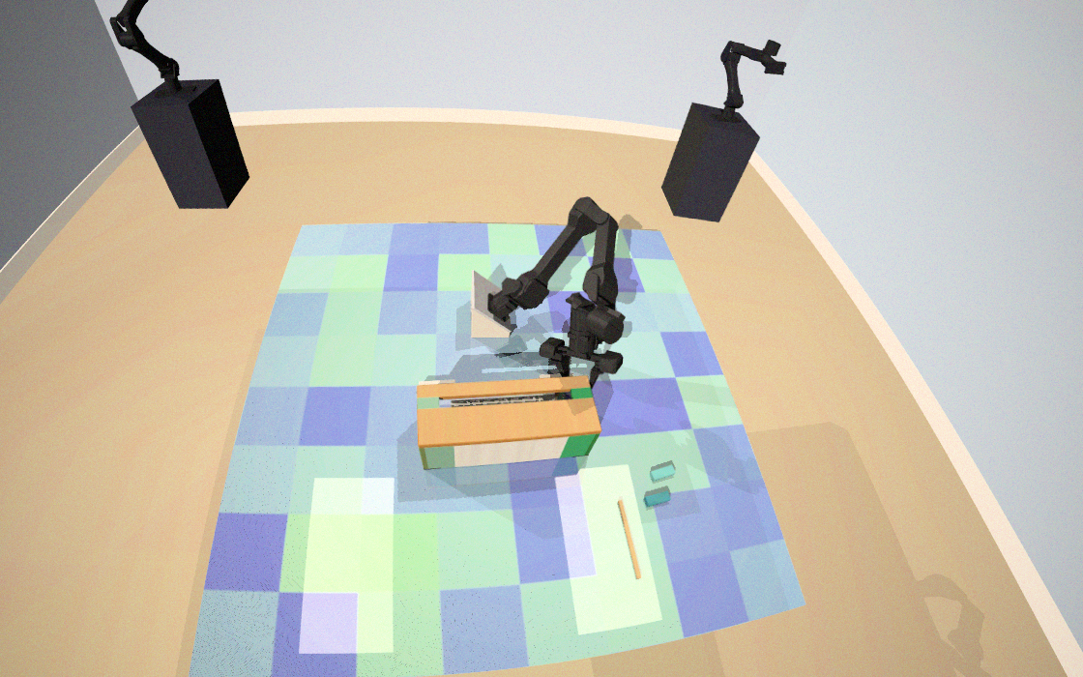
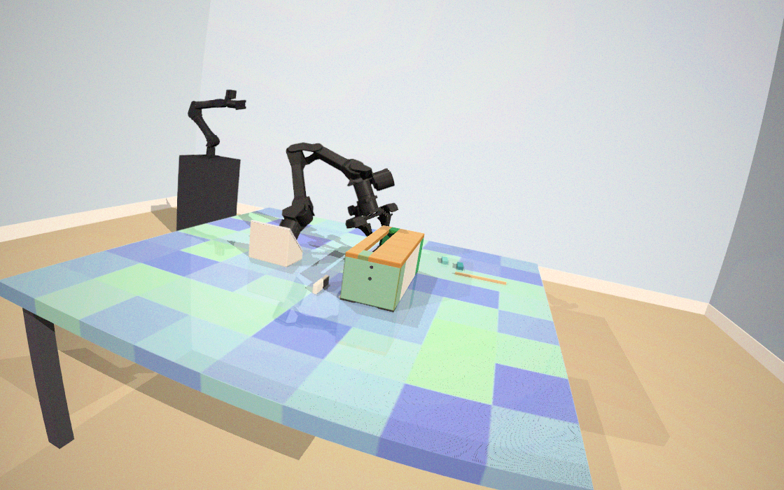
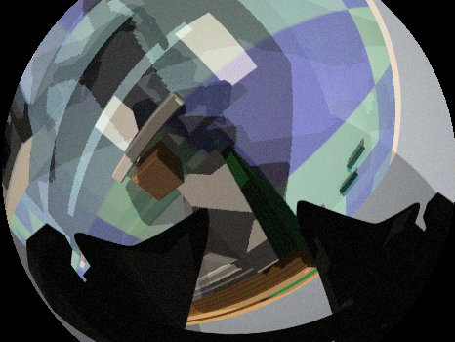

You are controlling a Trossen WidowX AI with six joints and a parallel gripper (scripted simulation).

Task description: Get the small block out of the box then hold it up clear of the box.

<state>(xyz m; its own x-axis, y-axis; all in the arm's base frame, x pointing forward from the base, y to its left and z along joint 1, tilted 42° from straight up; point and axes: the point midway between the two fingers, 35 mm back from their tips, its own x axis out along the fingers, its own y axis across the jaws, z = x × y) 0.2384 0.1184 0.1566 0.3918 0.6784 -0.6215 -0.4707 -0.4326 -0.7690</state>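
My gripper tip is now 4 cm past the small block, 5 cm to the left of it and 6 cm above it. Also, from my gripper tip: box (5 cm ahead, 18 cm to the right, 2 cm below); thin stick (35 cm ahead, 10 cm to the left, 8 cm below).
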